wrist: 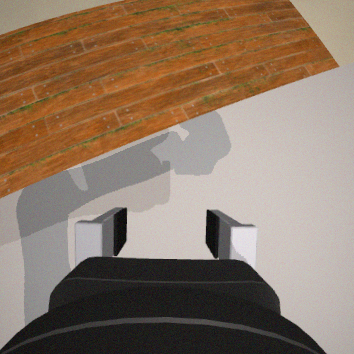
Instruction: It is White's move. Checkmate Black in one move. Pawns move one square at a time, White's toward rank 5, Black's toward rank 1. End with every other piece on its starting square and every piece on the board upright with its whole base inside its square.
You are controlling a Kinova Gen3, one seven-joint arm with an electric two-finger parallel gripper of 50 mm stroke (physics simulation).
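Observation:
My gripper is open, with its two dark-padded fingers wide apart and no object between them. It hangs over a pale grey surface. The chessboard and the chess pieces do not show in the wrist view, so their squares cannot be told.
The pale grey surface reaches to a slanting edge. Beyond that edge lies a brown wood-plank floor, with a beige area past it at the top right. Shadows of the arm fall on the grey surface ahead and to the left.

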